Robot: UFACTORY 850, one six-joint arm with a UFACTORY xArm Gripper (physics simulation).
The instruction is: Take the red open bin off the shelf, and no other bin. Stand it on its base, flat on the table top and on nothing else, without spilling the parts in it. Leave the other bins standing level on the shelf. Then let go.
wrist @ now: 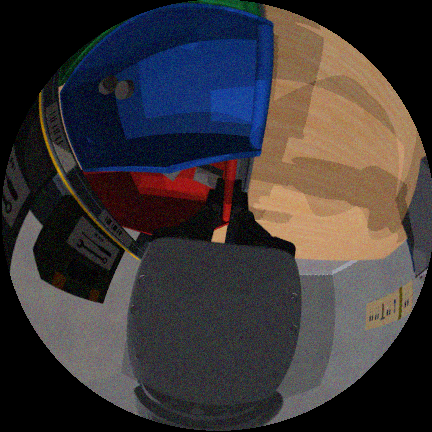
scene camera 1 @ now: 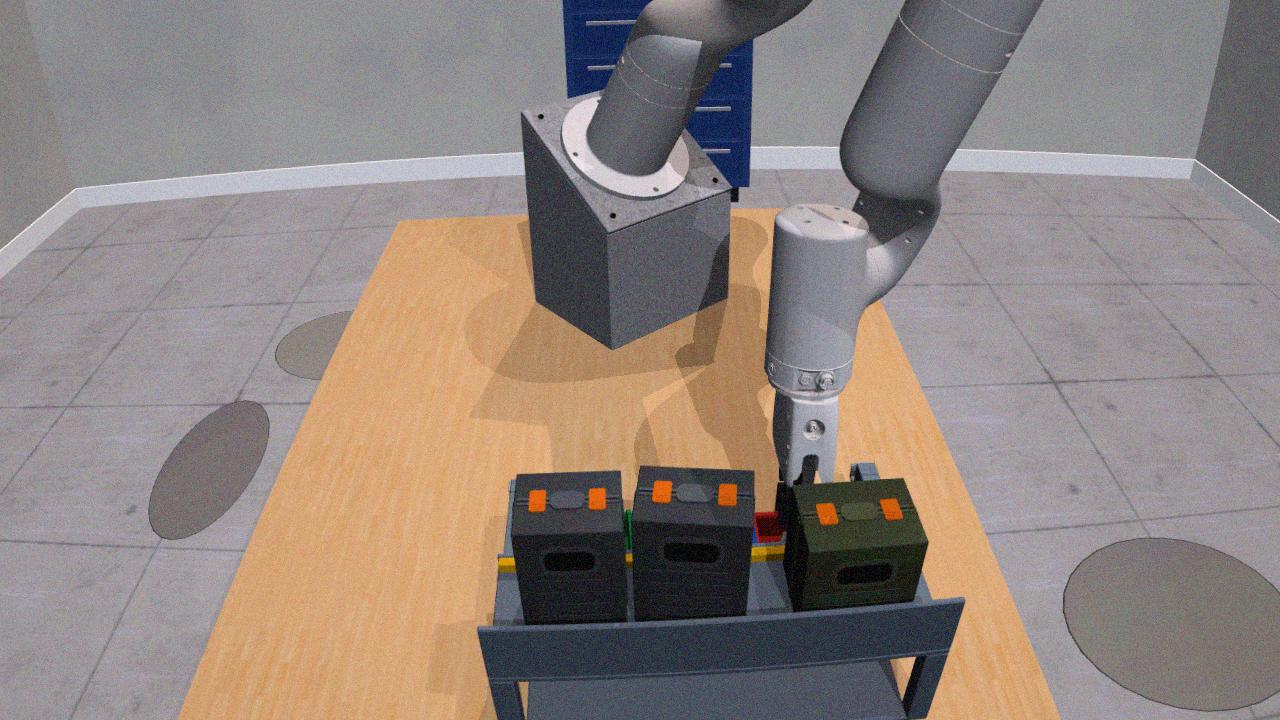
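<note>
The red open bin (scene camera 1: 768,525) (wrist: 170,190) is on the shelf (scene camera 1: 716,640), beside a blue bin (wrist: 190,90). In the wrist view, grey parts (wrist: 207,176) lie inside the red bin. My gripper (scene camera 1: 785,508) (wrist: 228,188) points down, with its two black fingers close together on either side of the red bin's front wall. It is shut on that wall. In the scene view, the olive case and a black case hide most of the red bin. The bin's base is hidden, so I cannot tell whether it touches the shelf.
A green bin (scene camera 1: 629,530) (wrist: 230,4) is beyond the blue one. Two black cases (scene camera 1: 569,586) (scene camera 1: 691,582) and an olive case (scene camera 1: 859,537) stand on the shelf unit behind a yellow strip (scene camera 1: 767,554). The wooden table (scene camera 1: 358,537) extends towards the robot's base block (scene camera 1: 572,241).
</note>
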